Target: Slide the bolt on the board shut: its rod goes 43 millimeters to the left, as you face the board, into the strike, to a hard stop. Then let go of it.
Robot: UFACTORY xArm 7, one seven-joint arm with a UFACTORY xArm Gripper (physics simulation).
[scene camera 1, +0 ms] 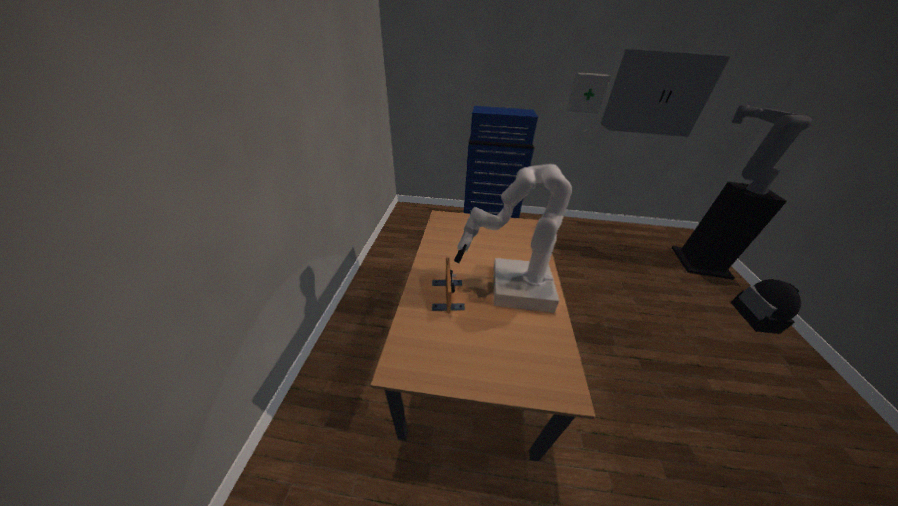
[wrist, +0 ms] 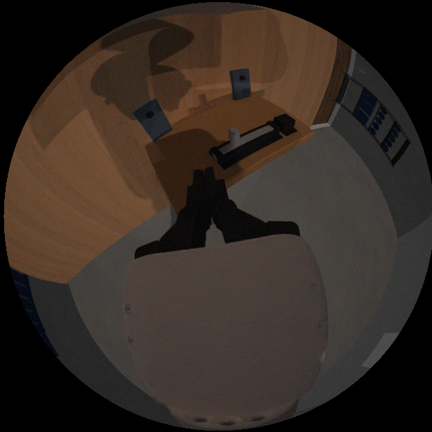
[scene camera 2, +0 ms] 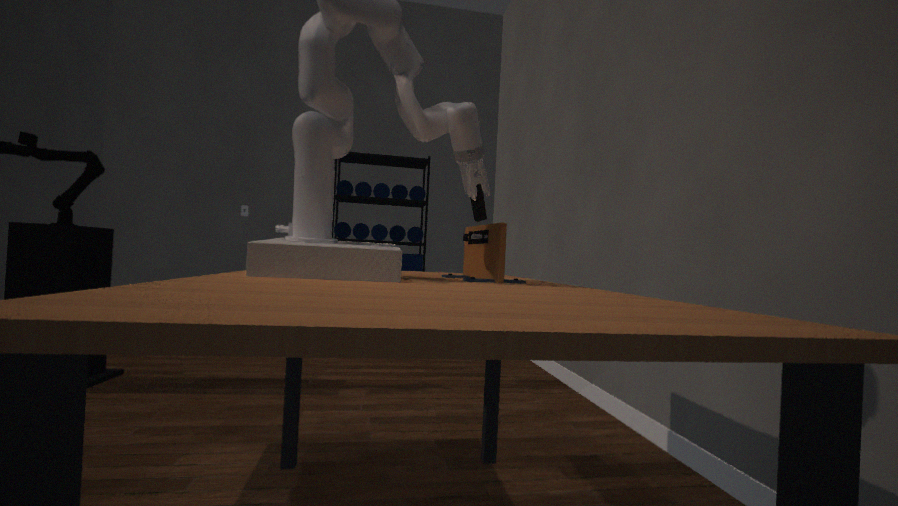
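Where they show: gripper, fingertip midpoint: (scene camera 1: pixel 456 261) (scene camera 2: pixel 480 219); arm's base, origin of the base link: (scene camera 1: pixel 534 278) (scene camera 2: pixel 311 241).
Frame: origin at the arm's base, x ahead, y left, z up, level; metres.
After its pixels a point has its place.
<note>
The upright wooden board (scene camera 1: pixel 448 296) {x 0.423, y 0.286, z 0.042 m} (scene camera 2: pixel 483 262) {x 0.452, y 0.134, z -0.031 m} (wrist: pixel 186 162) stands on the table. It carries the black bolt housing (scene camera 2: pixel 478 236) {x 0.433, y 0.130, z 0.042 m} (wrist: pixel 243 152). In the wrist view, the light grey rod (wrist: pixel 256 136) lies along the housing, and its grey knob (wrist: pixel 234 136) sticks up near the end away from the strike. The black strike block (wrist: pixel 285 124) is at the other end; whether the rod enters it cannot be told. My gripper (scene camera 1: pixel 458 258) {x 0.430, y 0.071, z 0.085 m} (scene camera 2: pixel 480 218) {x 0.430, y 0.071, z 0.085 m} (wrist: pixel 206 180) is shut and empty. Its fingertips are above the board's top edge, apart from the knob, towards the end away from the strike.
Two blue feet (scene camera 1: pixel 448 307) {x 0.420, y 0.289, z -0.036 m} (wrist: pixel 153 120) (wrist: pixel 240 85) bear the board on the wooden table (scene camera 1: pixel 483 358) {x 0.209, y 0.496, z -0.083 m} (scene camera 2: pixel 377 304) {x 0.223, y -0.595, z -0.083 m}. The arm's white base block (scene camera 1: pixel 525 295) {x 0.048, y 0.150, z 0.009 m} (scene camera 2: pixel 323 258) {x 0.065, y -0.160, z -0.038 m} stands beside it. A wall (scene camera 1: pixel 301 157) (scene camera 2: pixel 678 188) rises behind the board.
</note>
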